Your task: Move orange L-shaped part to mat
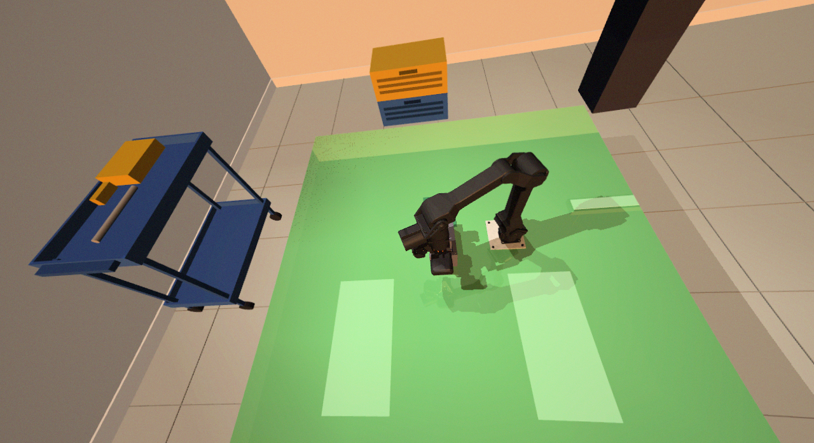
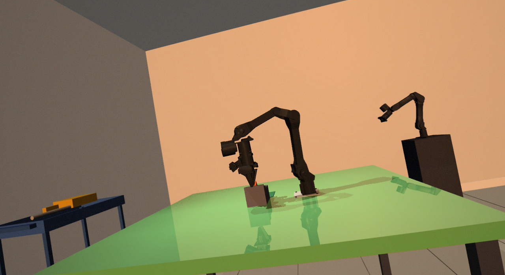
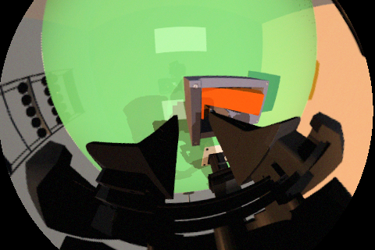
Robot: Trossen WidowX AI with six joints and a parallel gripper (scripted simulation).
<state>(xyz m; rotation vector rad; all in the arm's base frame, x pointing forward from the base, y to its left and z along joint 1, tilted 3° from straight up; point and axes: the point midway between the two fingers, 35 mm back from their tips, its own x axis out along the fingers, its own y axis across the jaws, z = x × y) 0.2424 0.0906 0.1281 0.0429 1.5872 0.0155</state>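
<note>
The orange L-shaped part is 50 mm to the right of my gripper tip, 50 mm below it and 10 mm behind it. Round my gripper tip: green mat 230 mm to the right, 100 mm below, 10 mm behind.
</note>
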